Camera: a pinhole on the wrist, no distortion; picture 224 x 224 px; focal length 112.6 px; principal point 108.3 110.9 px. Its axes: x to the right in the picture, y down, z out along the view. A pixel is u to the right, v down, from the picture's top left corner.
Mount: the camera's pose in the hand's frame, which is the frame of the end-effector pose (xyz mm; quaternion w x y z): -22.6 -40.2 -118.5 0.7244 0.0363 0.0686 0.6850
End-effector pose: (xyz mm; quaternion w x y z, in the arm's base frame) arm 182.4 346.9 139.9 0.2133 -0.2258 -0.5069 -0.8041
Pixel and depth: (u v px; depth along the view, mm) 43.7 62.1 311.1
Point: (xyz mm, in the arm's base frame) -32.6 576.5 140.5
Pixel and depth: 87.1 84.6 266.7
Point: 93.9 497.1 177.5
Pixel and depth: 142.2 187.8 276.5
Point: 377.9 502.2 160.6
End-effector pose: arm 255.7 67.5 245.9 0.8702 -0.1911 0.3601 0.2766
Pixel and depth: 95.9 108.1 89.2
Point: 264.2 12.9 237.5
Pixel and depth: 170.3 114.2 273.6
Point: 266.7 245.4 313.5
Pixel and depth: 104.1 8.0 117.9
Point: 334.5 57.3 166.2
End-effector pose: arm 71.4 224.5 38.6 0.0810 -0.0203 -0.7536 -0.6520
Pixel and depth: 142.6 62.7 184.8
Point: -15.6 269.9 63.1
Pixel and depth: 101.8 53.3 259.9
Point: -91.8 323.6 -7.1
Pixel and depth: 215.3 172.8 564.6
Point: 314.6 772.4 469.3
